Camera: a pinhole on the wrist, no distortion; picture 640 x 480 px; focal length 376.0 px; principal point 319.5 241.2 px. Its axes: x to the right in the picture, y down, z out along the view. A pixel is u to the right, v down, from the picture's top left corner.
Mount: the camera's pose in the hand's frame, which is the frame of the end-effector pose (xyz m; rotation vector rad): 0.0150 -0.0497 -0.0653 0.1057 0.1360 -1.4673
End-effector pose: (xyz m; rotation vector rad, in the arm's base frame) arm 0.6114 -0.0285 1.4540 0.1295 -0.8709 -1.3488
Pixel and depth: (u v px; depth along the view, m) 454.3 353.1 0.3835
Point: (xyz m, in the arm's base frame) 0.2450 -0.1108 1.5979
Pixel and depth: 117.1 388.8 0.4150
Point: 0.4723 0.0044 1.8600
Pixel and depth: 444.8 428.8 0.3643
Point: 0.2736 -0.1683 1.6308
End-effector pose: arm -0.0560 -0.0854 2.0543 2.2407 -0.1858 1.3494
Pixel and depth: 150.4 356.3 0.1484
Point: 0.0452 -0.1200 2.0688
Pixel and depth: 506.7 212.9 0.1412
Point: 0.0535 0.0072 1.9932
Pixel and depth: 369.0 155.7 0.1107
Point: 0.0051 -0.0351 2.0040
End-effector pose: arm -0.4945 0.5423 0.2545 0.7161 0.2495 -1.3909
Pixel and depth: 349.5 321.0 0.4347
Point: -0.6928 0.2306 0.4166
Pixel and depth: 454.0 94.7 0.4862
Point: -0.9167 0.4231 0.5359
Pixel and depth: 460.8 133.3 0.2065
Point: -0.6872 0.4898 0.3183
